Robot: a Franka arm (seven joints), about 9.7 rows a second.
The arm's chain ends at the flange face. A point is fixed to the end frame.
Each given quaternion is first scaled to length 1.
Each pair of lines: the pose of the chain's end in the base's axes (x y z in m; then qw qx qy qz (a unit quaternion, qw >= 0)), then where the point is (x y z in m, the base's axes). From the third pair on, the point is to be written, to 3 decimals.
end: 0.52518, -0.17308, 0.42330, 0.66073, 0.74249, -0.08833, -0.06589
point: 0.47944 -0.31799 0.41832
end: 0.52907, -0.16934, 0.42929, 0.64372, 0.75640, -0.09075, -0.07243
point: 0.48158 -0.31333 0.41796
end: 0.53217, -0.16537, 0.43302, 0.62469, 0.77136, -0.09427, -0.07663
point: 0.483 -0.308 0.415
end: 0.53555, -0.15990, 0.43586, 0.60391, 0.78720, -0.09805, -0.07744
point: 0.486 -0.301 0.410
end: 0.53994, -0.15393, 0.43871, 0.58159, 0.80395, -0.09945, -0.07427
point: 0.491 -0.294 0.404
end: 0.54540, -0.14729, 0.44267, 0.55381, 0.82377, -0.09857, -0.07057
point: 0.498 -0.285 0.398
